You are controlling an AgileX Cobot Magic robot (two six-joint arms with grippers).
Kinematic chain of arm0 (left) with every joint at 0, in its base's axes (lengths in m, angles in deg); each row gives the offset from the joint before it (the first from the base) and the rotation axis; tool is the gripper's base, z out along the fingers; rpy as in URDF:
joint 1: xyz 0 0 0.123 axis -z
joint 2: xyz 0 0 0 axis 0.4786 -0.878 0
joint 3: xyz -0.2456 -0.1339 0.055 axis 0.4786 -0.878 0
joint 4: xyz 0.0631 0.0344 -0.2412 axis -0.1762 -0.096 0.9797
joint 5: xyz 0 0 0 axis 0.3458 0.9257 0.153
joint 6: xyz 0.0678 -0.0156 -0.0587 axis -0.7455 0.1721 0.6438
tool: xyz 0 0 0 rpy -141.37 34.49 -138.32
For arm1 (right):
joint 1: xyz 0 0 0.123 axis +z
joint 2: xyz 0 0 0 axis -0.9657 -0.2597 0
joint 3: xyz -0.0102 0.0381 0.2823 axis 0.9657 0.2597 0
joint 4: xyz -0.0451 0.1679 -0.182 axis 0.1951 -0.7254 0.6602
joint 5: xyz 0 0 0 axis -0.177 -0.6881 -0.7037
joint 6: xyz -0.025 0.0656 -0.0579 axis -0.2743 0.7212 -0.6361
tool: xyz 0 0 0 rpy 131.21 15.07 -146.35
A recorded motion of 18 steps. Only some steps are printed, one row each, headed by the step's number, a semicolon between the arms.
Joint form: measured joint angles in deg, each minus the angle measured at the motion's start. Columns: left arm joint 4, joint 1, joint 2, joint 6, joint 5, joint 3; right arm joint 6, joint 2, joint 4, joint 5, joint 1, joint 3.
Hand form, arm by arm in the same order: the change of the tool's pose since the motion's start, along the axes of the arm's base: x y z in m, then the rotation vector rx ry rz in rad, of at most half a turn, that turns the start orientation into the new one. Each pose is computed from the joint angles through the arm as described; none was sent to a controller.
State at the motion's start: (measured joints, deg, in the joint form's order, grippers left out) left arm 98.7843 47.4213 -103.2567 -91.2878 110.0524 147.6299; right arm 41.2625 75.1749 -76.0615 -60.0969 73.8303 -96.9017
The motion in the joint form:
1: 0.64 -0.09 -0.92 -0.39 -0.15 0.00; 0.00 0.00 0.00 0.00 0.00 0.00
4: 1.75 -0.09 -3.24 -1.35 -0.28 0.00; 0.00 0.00 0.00 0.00 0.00 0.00
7: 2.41 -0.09 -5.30 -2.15 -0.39 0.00; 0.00 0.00 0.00 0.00 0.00 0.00
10: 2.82 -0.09 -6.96 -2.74 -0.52 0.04; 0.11 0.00 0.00 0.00 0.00 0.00
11: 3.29 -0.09 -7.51 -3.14 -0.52 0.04; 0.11 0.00 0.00 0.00 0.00 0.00
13: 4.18 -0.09 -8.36 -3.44 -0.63 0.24; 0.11 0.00 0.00 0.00 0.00 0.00
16: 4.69 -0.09 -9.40 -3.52 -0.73 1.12; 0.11 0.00 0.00 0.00 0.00 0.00
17: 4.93 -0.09 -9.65 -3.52 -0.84 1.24; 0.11 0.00 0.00 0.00 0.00 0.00
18: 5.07 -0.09 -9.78 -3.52 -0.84 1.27; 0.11 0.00 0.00 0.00 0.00 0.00
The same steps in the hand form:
1: 0.0017 -0.0006 -0.0049 -0.0048 0.0117 0.0047; 0.0000 0.0000 0.0000 0.0000 0.0000 0.0000
4: 0.0047 -0.0026 -0.0176 -0.0106 0.0423 0.0059; 0.0000 0.0000 0.0000 0.0000 0.0000 0.0000
7: 0.0068 -0.0039 -0.0293 -0.0111 0.0686 0.0047; 0.0000 0.0000 0.0000 0.0000 0.0000 0.0000
10: 0.0083 -0.0048 -0.0389 -0.0097 0.0886 0.0038; 0.0000 0.0000 0.0000 0.0016 0.0002 -0.0010
11: 0.0088 -0.0054 -0.0418 -0.0147 0.0951 0.0043; 0.0000 0.0000 0.0000 0.0016 0.0002 -0.0010
13: 0.0105 -0.0068 -0.0455 -0.0235 0.1045 0.0120; 0.0000 0.0000 0.0000 0.0016 0.0002 -0.0010
16: 0.0144 -0.0085 -0.0485 -0.0290 0.1070 0.0178; 0.0000 0.0000 0.0000 0.0016 0.0002 -0.0010
17: 0.0152 -0.0089 -0.0495 -0.0308 0.1087 0.0217; 0.0000 0.0000 0.0000 0.0016 0.0002 -0.0010
18: 0.0154 -0.0091 -0.0501 -0.0320 0.1110 0.0234; 0.0000 0.0000 0.0000 0.0016 0.0002 -0.0010

